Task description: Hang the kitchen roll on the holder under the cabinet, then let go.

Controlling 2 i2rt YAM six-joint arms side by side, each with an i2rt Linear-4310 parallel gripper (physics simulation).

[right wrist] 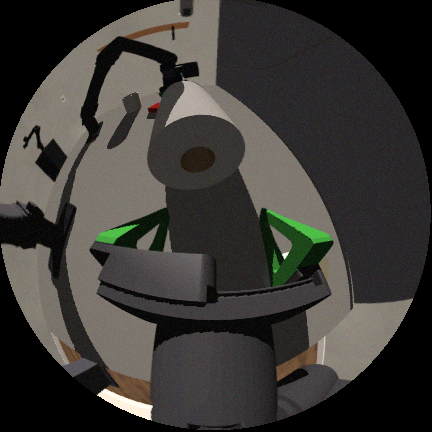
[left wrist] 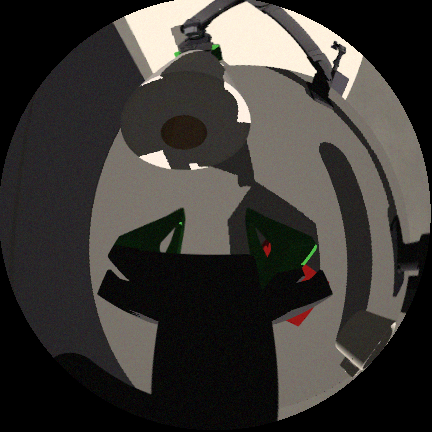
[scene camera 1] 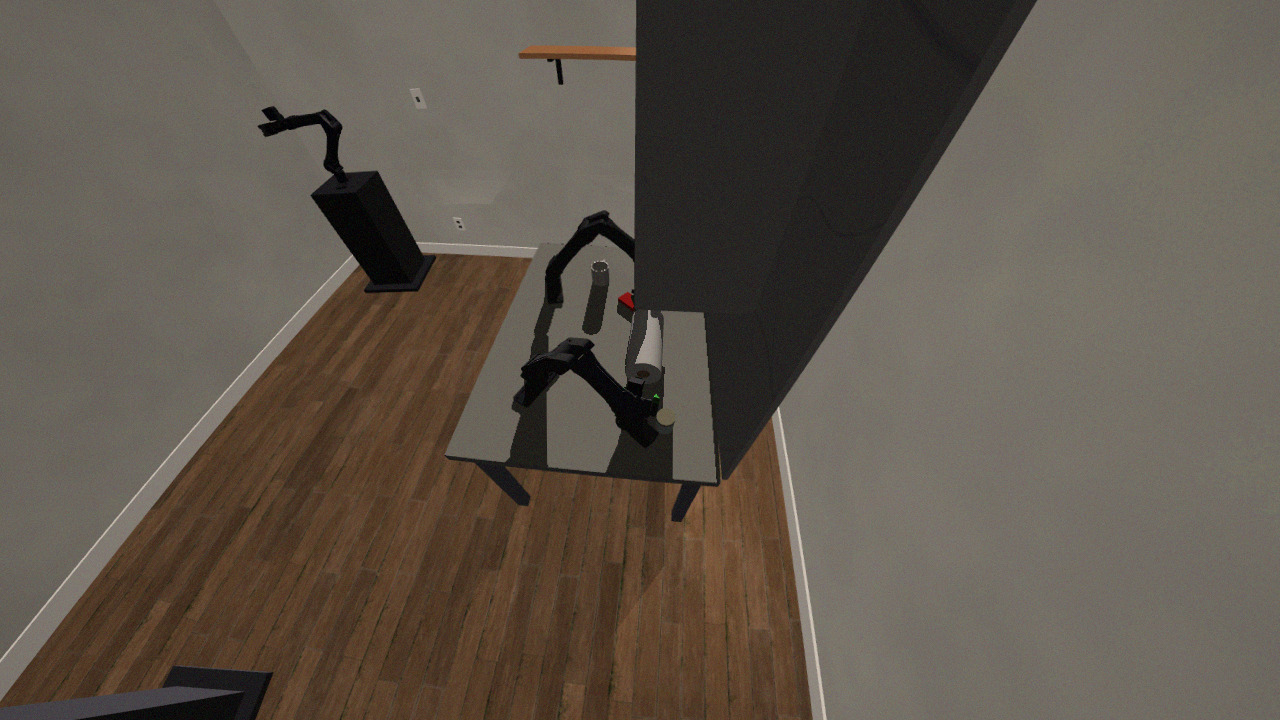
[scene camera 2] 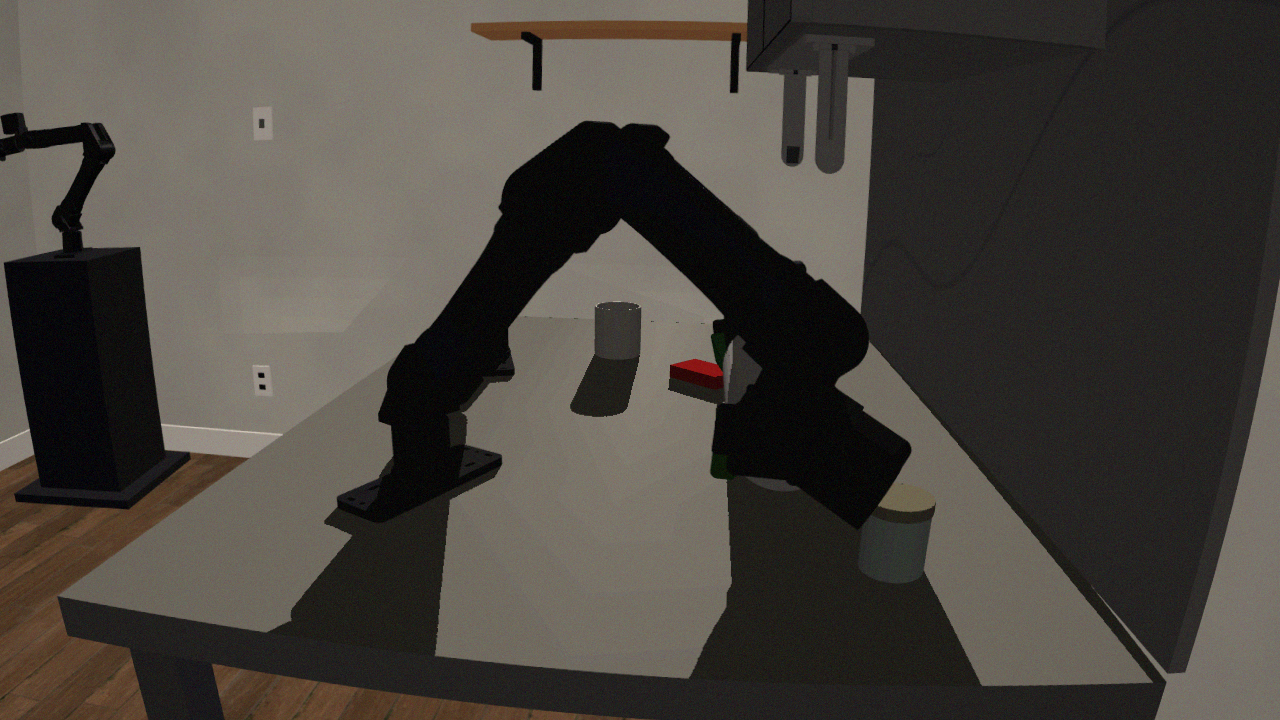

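Where they show: left gripper, fingertip midpoint: (left wrist: 214, 212); right gripper, fingertip midpoint: (right wrist: 213, 212) (scene camera 1: 642, 392); left arm's base, link origin: (right wrist: 95, 131) (scene camera 1: 554, 289) (scene camera 2: 490, 360); right arm's base, link origin: (right wrist: 59, 239) (left wrist: 317, 93) (scene camera 1: 538, 383) (scene camera 2: 424, 484).
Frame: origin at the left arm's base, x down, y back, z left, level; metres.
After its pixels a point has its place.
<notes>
The white kitchen roll (scene camera 1: 648, 344) {x -0.129, y -0.322, z -0.525 m} (left wrist: 145, 102) {x -0.111, y -0.384, z -0.346 m} (right wrist: 167, 150) {x -0.090, y -0.255, z -0.594 m} lies on its side on the table; my right arm hides most of it in scene camera 2. The holder (scene camera 2: 831, 107) {x -0.407, y -0.314, z -0.605 m} hangs empty under the cabinet (scene camera 2: 939, 26) {x -0.480, y -0.361, z -0.723 m}, with two grey prongs pointing down. My left gripper (left wrist: 214, 212) {x -0.021, y -0.368, z -0.267 m} is open and empty, low over the table beyond the roll's far end, with that end face ahead of its fingers. My right gripper (right wrist: 213, 212) {x -0.065, y -0.268, z -0.679 m} (scene camera 1: 645, 394) {x -0.065, y -0.268, z -0.679 m} is wide open and empty, at the roll's near end and apart from it. Its fingers are partly hidden in scene camera 2.
A jar with a tan lid (scene camera 2: 895, 546) {x -0.036, y -0.306, z -0.816 m} (scene camera 1: 664, 420) {x -0.070, y -0.312, z -0.802 m} stands close to my right gripper. A red block (scene camera 2: 696, 369) {x -0.020, y -0.311, z -0.176 m} (right wrist: 154, 107) {x -0.019, y -0.302, z -0.176 m} lies beside my left gripper. A grey cup (scene camera 2: 617, 331) {x -0.050, y -0.214, z -0.027 m} (scene camera 1: 599, 273) {x -0.077, y -0.215, z -0.027 m} stands farther left. A dark panel (scene camera 2: 1029, 268) {x -0.251, y -0.550, z -0.641 m} rises along the table's right side.
</notes>
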